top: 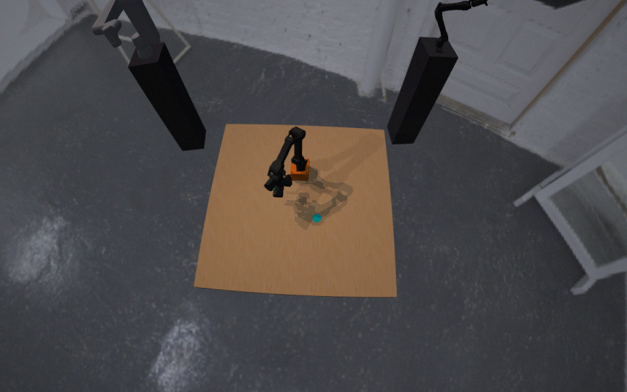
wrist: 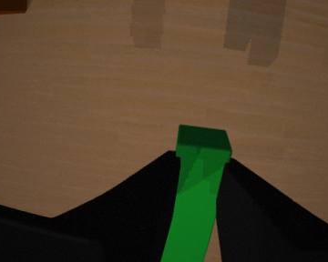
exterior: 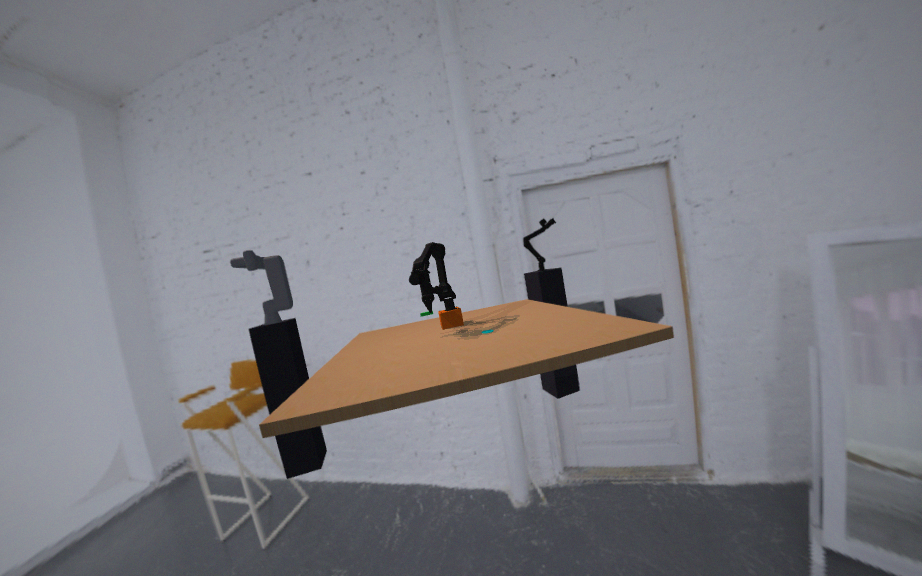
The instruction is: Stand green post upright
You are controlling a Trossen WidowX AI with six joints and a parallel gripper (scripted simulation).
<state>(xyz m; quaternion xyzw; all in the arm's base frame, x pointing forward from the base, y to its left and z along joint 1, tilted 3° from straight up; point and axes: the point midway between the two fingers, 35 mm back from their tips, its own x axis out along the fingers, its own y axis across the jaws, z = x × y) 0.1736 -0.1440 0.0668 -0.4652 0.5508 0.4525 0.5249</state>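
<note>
The cyan circle is 22 cm to the left of my gripper tip, 18 cm ahead of it and 13 cm below it. Round my gripper tip: green post 2 cm to the right.
</note>
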